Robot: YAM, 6 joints.
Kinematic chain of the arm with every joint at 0, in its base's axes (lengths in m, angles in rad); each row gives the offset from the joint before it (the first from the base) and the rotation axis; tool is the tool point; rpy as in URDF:
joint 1: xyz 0 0 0.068 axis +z
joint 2: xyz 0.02 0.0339 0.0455 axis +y
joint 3: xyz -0.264 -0.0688 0 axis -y
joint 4: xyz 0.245 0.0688 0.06 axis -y
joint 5: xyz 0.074 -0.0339 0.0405 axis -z
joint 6: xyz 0.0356 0 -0.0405 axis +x
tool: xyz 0 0 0 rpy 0 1.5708 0
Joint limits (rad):
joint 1: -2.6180..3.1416
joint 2: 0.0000..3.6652
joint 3: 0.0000..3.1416
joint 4: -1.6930..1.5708
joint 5: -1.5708..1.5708
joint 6: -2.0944..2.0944
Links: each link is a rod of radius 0.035 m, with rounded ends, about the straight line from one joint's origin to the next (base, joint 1, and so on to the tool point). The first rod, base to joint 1, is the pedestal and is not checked.
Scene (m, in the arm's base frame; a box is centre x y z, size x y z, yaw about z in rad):
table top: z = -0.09
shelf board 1: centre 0.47 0.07 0 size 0.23 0.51 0.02 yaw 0.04
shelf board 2: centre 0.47 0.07 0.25 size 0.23 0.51 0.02 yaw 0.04
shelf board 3: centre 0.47 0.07 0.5 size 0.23 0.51 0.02 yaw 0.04
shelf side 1: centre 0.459 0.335 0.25 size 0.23 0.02 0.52 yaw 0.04
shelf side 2: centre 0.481 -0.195 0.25 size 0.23 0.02 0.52 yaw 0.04
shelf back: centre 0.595 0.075 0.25 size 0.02 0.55 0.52 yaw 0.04
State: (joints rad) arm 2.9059 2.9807 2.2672 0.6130 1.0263 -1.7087
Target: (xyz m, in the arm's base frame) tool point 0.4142 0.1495 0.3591
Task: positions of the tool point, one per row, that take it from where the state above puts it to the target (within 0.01 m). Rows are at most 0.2 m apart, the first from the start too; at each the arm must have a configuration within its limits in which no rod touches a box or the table.
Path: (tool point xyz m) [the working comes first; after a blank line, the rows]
Joints at the target: 0.4253 1.9174 1.5727 0.6373 1.3464 -1.7087
Straight joint move there: touches shelf side 1.

1: -0.4945 0.3160 0.0995
2: -0.3717 0.4244 0.1634
3: -0.2238 0.4817 0.2209
4: -0.0726 0.4838 0.2700
5: 0.0612 0.4361 0.3093
6: 0.1615 0.3516 0.3376
7: 0.2198 0.2476 0.3542
8: 0.2358 0.1424 0.3591
9: 0.2926 0.1534 0.3703
10: 0.3531 0.1563 0.3703
11: 0.4142 0.1495 0.3591

